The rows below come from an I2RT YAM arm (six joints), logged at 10 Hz.
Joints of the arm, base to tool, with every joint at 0 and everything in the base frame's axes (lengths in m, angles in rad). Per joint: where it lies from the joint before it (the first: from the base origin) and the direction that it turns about. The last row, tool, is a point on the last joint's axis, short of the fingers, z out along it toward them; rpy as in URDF.
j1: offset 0 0 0.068 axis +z
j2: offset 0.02 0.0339 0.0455 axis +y
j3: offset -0.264 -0.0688 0 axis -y
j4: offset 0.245 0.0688 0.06 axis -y
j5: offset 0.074 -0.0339 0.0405 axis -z
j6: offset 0.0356 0 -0.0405 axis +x
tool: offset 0 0 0 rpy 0 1.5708 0
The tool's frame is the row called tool.
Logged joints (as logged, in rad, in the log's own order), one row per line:
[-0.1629, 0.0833, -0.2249, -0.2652, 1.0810, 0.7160]
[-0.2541, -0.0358, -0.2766, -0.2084, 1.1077, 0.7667]
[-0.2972, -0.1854, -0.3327, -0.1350, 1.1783, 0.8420]
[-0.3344, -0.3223, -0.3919, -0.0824, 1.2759, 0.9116]
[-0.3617, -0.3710, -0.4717, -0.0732, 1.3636, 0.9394]
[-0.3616, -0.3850, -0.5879, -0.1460, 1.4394, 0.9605]
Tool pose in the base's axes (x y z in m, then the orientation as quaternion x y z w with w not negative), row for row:
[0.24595, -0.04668, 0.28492, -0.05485, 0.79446, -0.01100, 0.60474]
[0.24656, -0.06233, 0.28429, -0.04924, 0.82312, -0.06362, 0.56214]
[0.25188, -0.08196, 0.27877, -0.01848, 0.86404, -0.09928, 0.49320]
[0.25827, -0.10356, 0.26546, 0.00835, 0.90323, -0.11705, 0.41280]
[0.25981, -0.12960, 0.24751, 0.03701, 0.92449, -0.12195, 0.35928]
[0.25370, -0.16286, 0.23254, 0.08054, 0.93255, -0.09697, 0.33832]
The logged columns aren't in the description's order. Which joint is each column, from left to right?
Columns, left to right: j6, j4, j1, j5, j2, j3.
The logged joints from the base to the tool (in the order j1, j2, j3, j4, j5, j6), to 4 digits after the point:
[-0.2249, 1.0810, 0.7160, 0.0833, -0.2652, -0.1629]
[-0.2766, 1.1077, 0.7667, -0.0358, -0.2084, -0.2541]
[-0.3327, 1.1783, 0.8420, -0.1854, -0.1350, -0.2972]
[-0.3919, 1.2759, 0.9116, -0.3223, -0.0824, -0.3344]
[-0.4717, 1.3636, 0.9394, -0.3710, -0.0732, -0.3617]
[-0.5879, 1.4394, 0.9605, -0.3850, -0.1460, -0.3616]

